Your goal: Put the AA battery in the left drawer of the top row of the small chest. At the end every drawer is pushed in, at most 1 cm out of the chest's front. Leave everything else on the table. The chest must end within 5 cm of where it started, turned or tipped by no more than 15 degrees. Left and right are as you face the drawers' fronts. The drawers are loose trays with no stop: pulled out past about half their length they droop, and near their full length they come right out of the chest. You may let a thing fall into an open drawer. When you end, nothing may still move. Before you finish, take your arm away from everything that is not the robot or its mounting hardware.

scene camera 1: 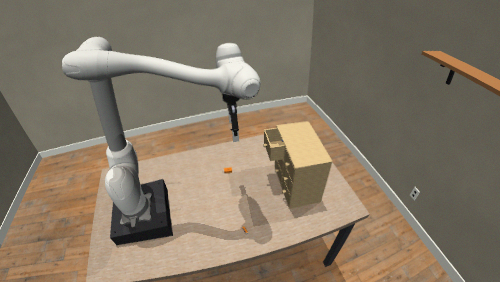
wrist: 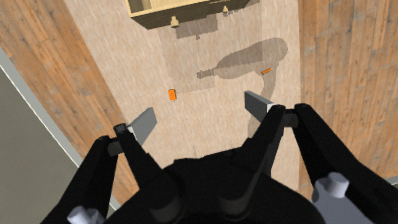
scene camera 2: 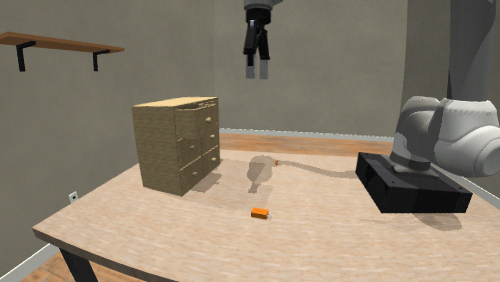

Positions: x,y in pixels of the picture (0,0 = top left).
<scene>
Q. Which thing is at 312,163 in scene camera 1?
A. A wooden chest.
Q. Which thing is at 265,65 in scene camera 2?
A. My gripper.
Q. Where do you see a wooden chest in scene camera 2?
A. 154,126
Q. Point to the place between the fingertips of my gripper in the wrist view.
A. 199,107
</scene>
